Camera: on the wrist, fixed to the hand. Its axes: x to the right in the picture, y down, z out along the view.
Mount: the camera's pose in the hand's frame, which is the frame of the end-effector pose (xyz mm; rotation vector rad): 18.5 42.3 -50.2 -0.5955 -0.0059 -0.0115
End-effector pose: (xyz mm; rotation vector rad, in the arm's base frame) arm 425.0 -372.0 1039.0 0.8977 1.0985 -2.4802
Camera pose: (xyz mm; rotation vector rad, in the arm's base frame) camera 452.6 -363.2 977.2 0.6934 1.7045 -1.9648
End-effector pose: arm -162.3 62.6 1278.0 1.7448 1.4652 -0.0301
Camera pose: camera -145.3 108.7 1325.3 1.2465 1.3060 0.3597
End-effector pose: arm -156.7 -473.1 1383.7 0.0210 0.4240 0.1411
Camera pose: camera -166.3 -429.1 1332.5 -0.5663 0.3631 0.2514
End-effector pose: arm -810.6 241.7 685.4 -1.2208 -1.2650 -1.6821
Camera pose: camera -791.7 181.7 711.8 -1.5492 -0.7865 -2.1476
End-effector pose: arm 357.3 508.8 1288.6 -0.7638 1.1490 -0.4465
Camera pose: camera 314.8 509.3 1235.3 -1.2844 1.2867 -0.1021
